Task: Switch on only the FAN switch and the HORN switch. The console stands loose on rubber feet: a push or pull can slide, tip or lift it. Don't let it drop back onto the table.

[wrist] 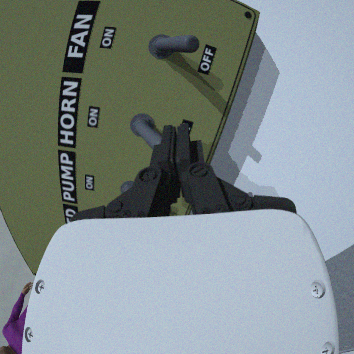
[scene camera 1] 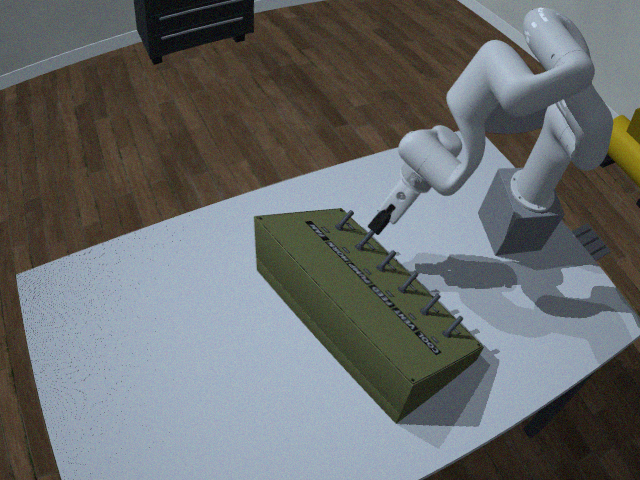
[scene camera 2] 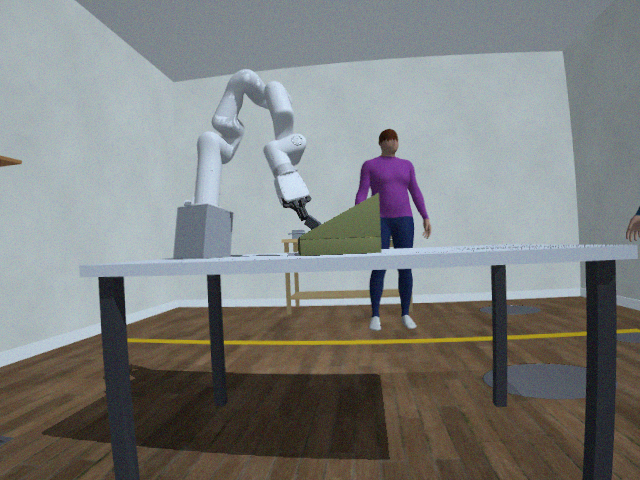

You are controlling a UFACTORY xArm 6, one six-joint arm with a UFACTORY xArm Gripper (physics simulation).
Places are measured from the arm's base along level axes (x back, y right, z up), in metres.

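Pixels of known places: gripper, fingertip midpoint: [wrist: 178, 142] [scene camera 1: 373, 229] [scene camera 2: 305, 219]; arm's base, link origin: [scene camera 1: 532, 191] [scene camera 2: 205, 209].
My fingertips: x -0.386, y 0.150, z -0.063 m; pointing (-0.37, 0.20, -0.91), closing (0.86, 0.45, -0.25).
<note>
For each thing: its middle in the pictures, then the offset to it from my fingertips.
- olive console, body centre: [wrist: 95, 179] [scene camera 1: 364, 303] [scene camera 2: 335, 235] dx -0.109, dy -0.121, dz -0.056 m
- FAN switch, body centre: [wrist: 173, 43] [scene camera 1: 345, 218] dx -0.030, dy +0.064, dz -0.008 m
- HORN switch, body centre: [wrist: 149, 135] [scene camera 1: 366, 238] dx -0.025, dy -0.008, dz -0.008 m
- PUMP switch, body centre: [scene camera 1: 387, 259] dx -0.021, dy -0.079, dz -0.008 m
- FEED, body centre: [scene camera 1: 409, 280] dx -0.016, dy -0.151, dz -0.008 m
- VENT, body centre: [scene camera 1: 432, 302] dx -0.011, dy -0.223, dz -0.008 m
- COOL, body centre: [scene camera 1: 454, 325] dx -0.006, dy -0.295, dz -0.008 m
The olive console [scene camera 1: 294, 242] [scene camera 2: 351, 229] [wrist: 30, 100] rests on the table, its sloped panel facing the arm. The FAN switch [scene camera 1: 344, 220] [wrist: 175, 45] leans toward its OFF label. The HORN switch [scene camera 1: 366, 240] [wrist: 144, 126] also leans to the OFF side; its tip is hidden by the fingers in the wrist view. My gripper [scene camera 1: 377, 229] [scene camera 2: 303, 218] [wrist: 178, 142] is shut and empty, with its fingertips at the upper end of the HORN lever. I cannot tell if they touch it. No tilt of the console is visible.
The PUMP switch [scene camera 1: 386, 261] stands beside HORN, followed by the FEED [scene camera 1: 408, 282], VENT [scene camera 1: 430, 304] and COOL [scene camera 1: 452, 327] switches, all leaning alike. The white table [scene camera 1: 155, 361] [scene camera 2: 465, 254] carries the grey robot base [scene camera 1: 519, 222] [scene camera 2: 203, 232]. A person [scene camera 2: 388, 186] stands behind the table.
</note>
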